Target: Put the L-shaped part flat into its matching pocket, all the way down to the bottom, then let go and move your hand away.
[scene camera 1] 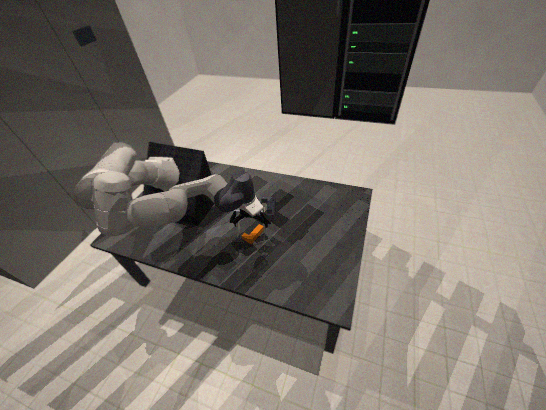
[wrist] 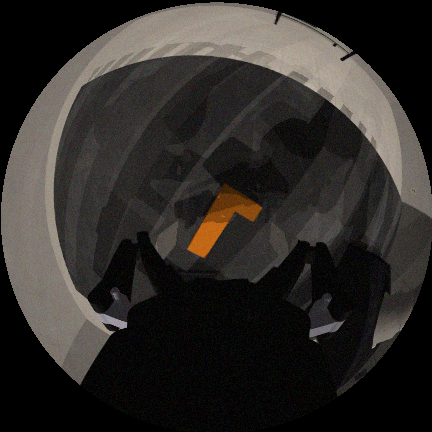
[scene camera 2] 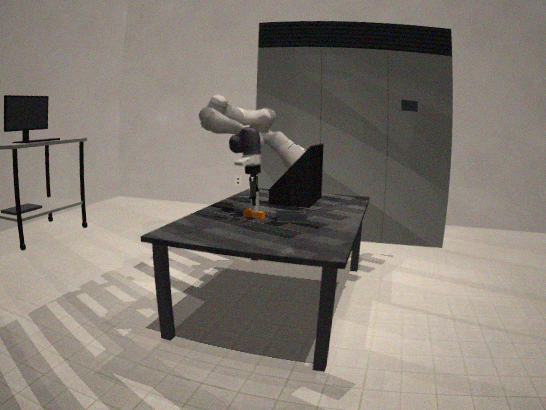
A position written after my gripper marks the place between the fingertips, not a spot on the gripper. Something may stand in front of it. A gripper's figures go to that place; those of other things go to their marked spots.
Labels:
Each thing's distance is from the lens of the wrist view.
my gripper (wrist: 224, 231): 0.20 m
orange L-shaped part (wrist: 228, 199): 0.20 m

